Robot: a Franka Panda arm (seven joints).
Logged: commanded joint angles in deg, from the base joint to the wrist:
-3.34, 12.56, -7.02, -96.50, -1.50, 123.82, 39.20
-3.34, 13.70, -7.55, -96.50, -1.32, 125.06, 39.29
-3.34, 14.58, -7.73, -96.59, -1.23, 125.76, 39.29
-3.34, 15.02, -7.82, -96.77, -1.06, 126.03, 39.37
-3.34, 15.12, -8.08, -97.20, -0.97, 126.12, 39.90
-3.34, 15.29, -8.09, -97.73, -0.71, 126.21, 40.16
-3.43, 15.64, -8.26, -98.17, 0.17, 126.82, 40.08
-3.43, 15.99, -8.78, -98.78, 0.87, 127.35, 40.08
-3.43, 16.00, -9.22, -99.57, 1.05, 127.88, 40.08
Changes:
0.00, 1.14, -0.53, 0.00, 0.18, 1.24, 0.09
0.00, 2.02, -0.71, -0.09, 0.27, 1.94, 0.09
0.00, 2.46, -0.80, -0.27, 0.44, 2.21, 0.17
0.00, 2.56, -1.06, -0.70, 0.53, 2.30, 0.70
0.00, 2.73, -1.07, -1.23, 0.79, 2.39, 0.96
-0.09, 3.08, -1.24, -1.67, 1.67, 3.00, 0.88
-0.09, 3.43, -1.76, -2.28, 2.37, 3.53, 0.88
-0.09, 3.44, -2.20, -3.07, 2.55, 4.06, 0.88

